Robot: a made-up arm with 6 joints.
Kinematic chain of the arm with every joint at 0, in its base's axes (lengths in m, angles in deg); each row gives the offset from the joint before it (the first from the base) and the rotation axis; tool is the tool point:
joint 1: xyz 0 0 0.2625 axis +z
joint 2: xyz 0 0 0 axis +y
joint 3: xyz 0 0 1.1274 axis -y
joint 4: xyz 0 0 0 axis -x
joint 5: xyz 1.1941 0 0 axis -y
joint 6: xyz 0 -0.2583 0 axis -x
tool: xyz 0 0 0
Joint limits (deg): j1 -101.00..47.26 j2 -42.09..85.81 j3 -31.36..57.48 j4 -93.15..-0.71 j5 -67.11..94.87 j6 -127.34..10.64
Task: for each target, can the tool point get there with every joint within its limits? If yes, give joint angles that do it. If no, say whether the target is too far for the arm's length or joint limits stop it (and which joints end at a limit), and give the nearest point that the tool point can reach.
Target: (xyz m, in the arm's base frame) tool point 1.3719 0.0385 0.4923
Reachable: yes | joints 9.59 23.89 -9.39 -42.45 -18.37 -14.03
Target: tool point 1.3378 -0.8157 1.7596
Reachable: yes | joints -22.57 23.10 50.29 -21.87 53.88 -44.16
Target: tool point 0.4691 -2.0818 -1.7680
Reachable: no: too far | nearest point 0.3630 -1.6107 -0.7575 | short by 1.120 m
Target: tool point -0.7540 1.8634 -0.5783
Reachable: no: joint limits stop it (at a limit: joint 1, joint 4) | nearest point 0.5711 0.6389 -0.5783 | short by 1.804 m
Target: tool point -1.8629 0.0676 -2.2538
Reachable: no: too far | nearest point -0.3984 -0.6958 -0.7919 | short by 2.206 m
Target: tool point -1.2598 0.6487 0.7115
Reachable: no: joint limits stop it (at a limit: joint 1, joint 2, joint 3) | nearest point -0.3234 -0.3778 1.2421 | short by 1.487 m
